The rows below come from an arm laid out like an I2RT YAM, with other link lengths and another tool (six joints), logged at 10 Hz.
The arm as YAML. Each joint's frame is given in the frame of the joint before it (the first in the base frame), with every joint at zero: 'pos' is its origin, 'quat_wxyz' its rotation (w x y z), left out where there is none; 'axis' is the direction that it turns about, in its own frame. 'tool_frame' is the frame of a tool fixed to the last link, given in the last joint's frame.
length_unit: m
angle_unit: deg
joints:
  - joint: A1
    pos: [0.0, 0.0, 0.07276]
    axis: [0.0, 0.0, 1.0]
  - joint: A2
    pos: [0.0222, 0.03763, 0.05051]
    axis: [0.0, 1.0, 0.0]
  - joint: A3
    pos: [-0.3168, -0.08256, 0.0]
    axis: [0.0, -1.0, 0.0]
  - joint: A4
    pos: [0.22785, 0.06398, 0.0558]
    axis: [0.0, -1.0, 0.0]
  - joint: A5
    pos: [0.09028, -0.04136, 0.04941]
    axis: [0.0, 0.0, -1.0]
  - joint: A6
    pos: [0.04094, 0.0, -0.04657]
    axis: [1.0, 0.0, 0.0]
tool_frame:
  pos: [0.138, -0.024, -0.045]
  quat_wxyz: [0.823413, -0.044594, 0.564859, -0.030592]
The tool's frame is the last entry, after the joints.
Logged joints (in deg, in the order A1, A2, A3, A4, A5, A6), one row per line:
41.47, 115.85, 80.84, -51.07, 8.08, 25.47
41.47, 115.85, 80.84, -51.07, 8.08, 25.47
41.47, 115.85, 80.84, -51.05, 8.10, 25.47
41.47, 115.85, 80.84, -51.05, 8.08, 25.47
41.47, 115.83, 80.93, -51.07, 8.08, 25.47
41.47, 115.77, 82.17, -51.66, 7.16, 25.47
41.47, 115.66, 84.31, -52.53, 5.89, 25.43
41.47, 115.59, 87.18, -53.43, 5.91, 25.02
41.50, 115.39, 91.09, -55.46, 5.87, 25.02
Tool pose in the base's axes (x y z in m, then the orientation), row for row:
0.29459, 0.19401, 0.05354, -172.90, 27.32, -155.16
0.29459, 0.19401, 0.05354, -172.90, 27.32, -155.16
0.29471, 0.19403, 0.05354, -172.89, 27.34, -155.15
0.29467, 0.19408, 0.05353, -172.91, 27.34, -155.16
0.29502, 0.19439, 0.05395, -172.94, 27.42, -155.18
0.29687, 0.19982, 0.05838, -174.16, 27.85, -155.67
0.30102, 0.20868, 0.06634, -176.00, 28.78, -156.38
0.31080, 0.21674, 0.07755, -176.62, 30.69, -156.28
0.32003, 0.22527, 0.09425, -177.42, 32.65, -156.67
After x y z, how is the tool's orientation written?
As angles about the fixed x, y, z axes (roll, pitch, yaw), in degrees.
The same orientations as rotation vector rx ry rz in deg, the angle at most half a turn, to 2 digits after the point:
-30.42, 148.77, -1.26
-30.42, 148.77, -1.26
-30.42, 148.75, -1.27
-30.42, 148.76, -1.24
-30.38, 148.69, -1.19
-30.07, 148.58, 0.36
-29.58, 148.09, 2.77
-29.49, 146.30, 4.11
-28.86, 144.58, 5.48

